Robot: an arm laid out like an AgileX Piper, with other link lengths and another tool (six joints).
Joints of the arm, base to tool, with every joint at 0 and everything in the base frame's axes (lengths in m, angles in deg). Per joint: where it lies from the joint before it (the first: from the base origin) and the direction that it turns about. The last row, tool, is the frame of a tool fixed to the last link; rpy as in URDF.
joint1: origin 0 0 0.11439 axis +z
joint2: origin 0 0 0 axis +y
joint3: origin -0.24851 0 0.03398 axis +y
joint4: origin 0.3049 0 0.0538 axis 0.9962 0 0.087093
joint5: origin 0 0 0 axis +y
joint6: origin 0.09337 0 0.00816 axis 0.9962 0 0.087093
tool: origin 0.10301 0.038 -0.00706 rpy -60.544 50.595 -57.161
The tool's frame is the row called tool.
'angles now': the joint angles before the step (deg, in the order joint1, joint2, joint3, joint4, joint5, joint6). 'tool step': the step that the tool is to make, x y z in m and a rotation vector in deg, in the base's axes. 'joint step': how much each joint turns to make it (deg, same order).
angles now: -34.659 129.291 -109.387 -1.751 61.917 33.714
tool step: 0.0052 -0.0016 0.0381 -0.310 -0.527 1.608
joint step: 0.003 -0.008 -6.977 0.538 6.332 -1.926
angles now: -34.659 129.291 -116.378 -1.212 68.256 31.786
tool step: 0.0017 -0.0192 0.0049 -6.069 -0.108 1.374
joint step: 0.004 0.381 -1.318 -4.832 -2.644 -0.601
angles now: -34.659 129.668 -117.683 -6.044 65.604 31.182
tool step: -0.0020 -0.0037 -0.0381 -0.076 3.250 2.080
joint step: 0.001 4.004 -0.032 -1.467 -1.538 -1.751
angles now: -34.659 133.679 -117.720 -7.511 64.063 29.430
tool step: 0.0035 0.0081 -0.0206 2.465 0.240 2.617
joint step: -0.003 2.303 -0.086 2.729 -0.931 -3.209
